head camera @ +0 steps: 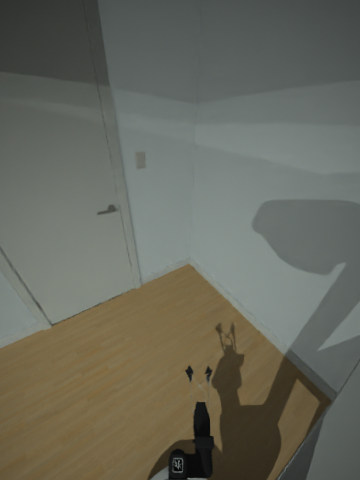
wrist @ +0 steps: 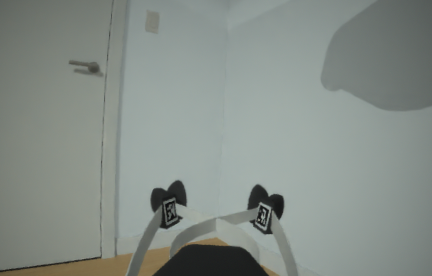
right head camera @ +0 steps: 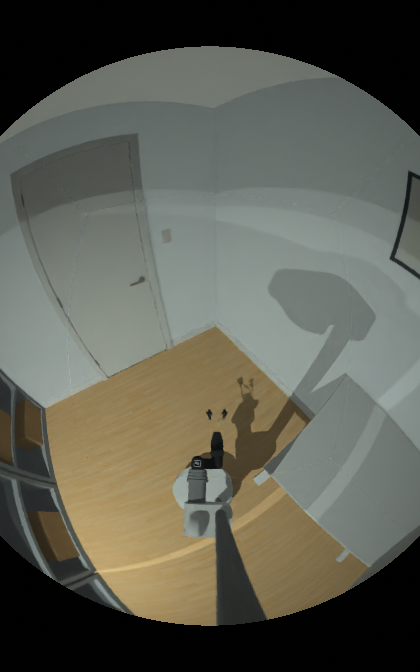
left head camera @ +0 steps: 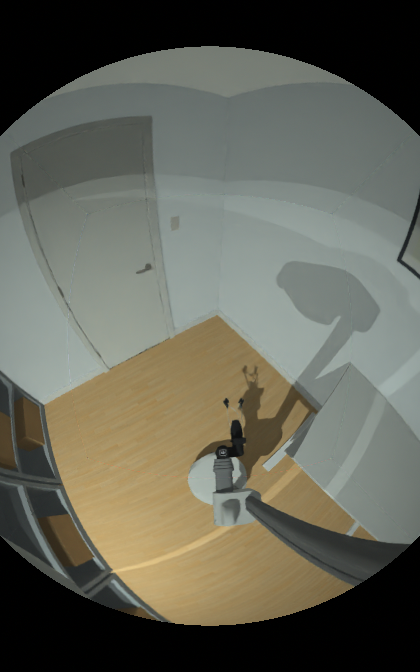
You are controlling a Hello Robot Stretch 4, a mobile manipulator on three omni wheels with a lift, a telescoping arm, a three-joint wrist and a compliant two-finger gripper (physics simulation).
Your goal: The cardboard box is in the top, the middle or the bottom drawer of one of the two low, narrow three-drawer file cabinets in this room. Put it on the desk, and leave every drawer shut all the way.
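Frame: origin at the robot's base, x back, y right, z up, level; centimetres.
Where they show: gripper, fingertip midpoint: [head camera: 198,366] [wrist: 217,198] [right head camera: 216,408] [left head camera: 232,397].
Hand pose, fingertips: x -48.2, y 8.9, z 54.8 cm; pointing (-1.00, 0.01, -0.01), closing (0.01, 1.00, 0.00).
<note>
After its pixels a point has its place.
My gripper [head camera: 199,373] [left head camera: 233,402] @(x -48.2, y 8.9, z 54.8 cm) [right head camera: 217,414] @(x -48.2, y 8.9, z 54.8 cm) [wrist: 217,198] @(x -48.2, y 8.9, z 54.8 cm) is open, with nothing between its fingertips. It points at the room corner beside the door, above the wood floor. The grey desk [left head camera: 360,450] @(x 0.6, y 74.5, z 69.3 cm) [right head camera: 345,465] @(x -3.1, y 70.9, z 69.3 cm) stands to the right in both side head views; part of it also shows at the lower right edge of the head view [head camera: 337,440]. It is apart from the gripper. The cardboard box of the task and the two file cabinets do not show in these views.
A closed door [head camera: 60,190] @(x -123.5, y -74.6, z 109.0 cm) [left head camera: 95,250] @(x -119.5, y -80.5, z 116.6 cm) [right head camera: 85,260] @(x -118.0, y -82.8, z 121.0 cm) [wrist: 50,150] @(x -130.1, y -64.9, z 50.6 cm) is ahead on the left. A dark shelf unit [left head camera: 54,484] [right head camera: 48,483] with brown boxes stands at the left. A framed picture [left head camera: 408,232] @(x -66.6, y 87.0, z 158.6 cm) [right head camera: 401,230] @(x -65.5, y 87.7, z 157.0 cm) hangs on the right wall.
</note>
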